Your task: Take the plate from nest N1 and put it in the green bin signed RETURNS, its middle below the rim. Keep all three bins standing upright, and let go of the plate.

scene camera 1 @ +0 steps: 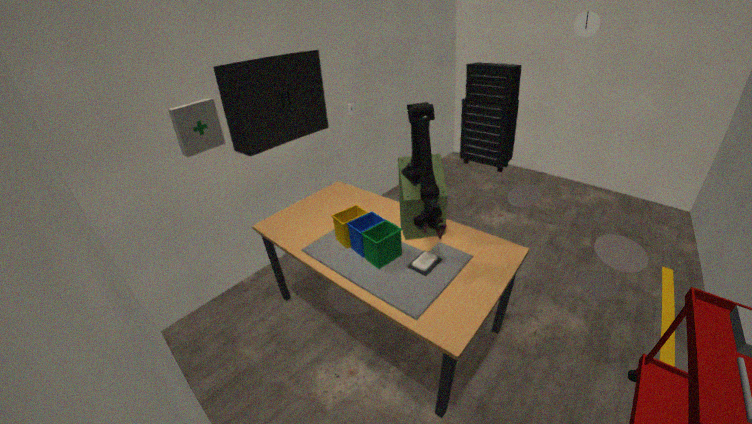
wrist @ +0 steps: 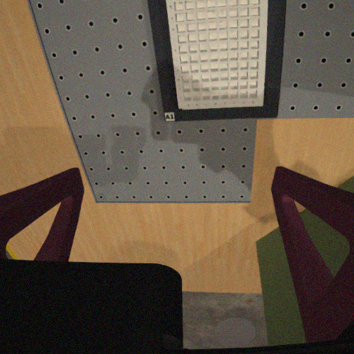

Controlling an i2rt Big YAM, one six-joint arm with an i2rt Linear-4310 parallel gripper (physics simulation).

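Places are measured from the arm's base along level axes (x ahead, y left, z up), in metres.
Where they show: gripper, fingertip midpoint: (scene camera 1: pixel 432 235); arm's base, origin of the base link: (scene camera 1: pixel 413 174).
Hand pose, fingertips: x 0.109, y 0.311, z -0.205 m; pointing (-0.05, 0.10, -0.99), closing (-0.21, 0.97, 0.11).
Things, the pixels of their top centre, and the offset from my fingertips. "spot": a spot on its surface instead. Level surfaces: height alone.
- white well plate, middle of its top: (scene camera 1: pixel 425 259) 0.040 m ahead, 0.011 m right, 0.149 m down
- dark nest, surface spot: (scene camera 1: pixel 412 269) spot: 0.127 m ahead, 0.007 m right, 0.169 m down
- green bin, middle of its top: (scene camera 1: pixel 381 231) 0.192 m ahead, 0.193 m right, 0.004 m up
- blue bin, middle of its top: (scene camera 1: pixel 366 221) 0.212 m ahead, 0.324 m right, 0.004 m up
- yellow bin, middle of its top: (scene camera 1: pixel 349 213) 0.250 m ahead, 0.456 m right, 0.004 m up
- grey perforated mat, its level: 0.176 m down
- wooden table, its level: 0.189 m down
A white well plate (scene camera 1: pixel 426 260) (wrist: pixel 219 55) lies flat in a dark nest (scene camera 1: pixel 412 269) (wrist: pixel 227 114) on the grey mat; its far end is cut off in the wrist view. The green bin (scene camera 1: pixel 382 247) stands upright beside the blue bin (scene camera 1: pixel 360 239), with the yellow bin (scene camera 1: pixel 342 231) at the other end of the row. My gripper (scene camera 1: pixel 441 234) (wrist: pixel 177 177) is wide open and empty. It hangs above the table on the robot's side of the plate, with the plate ahead of the fingertips in the wrist view. The RETURNS sign is not readable.
The grey perforated mat (scene camera 1: pixel 416 297) (wrist: pixel 120 75) lies on the wooden table (scene camera 1: pixel 452 326) (wrist: pixel 215 250). A green pedestal (scene camera 1: pixel 416 210) (wrist: pixel 282 280) carries the arm at the table's back edge. A red cart (scene camera 1: pixel 700 337) stands apart at the right.
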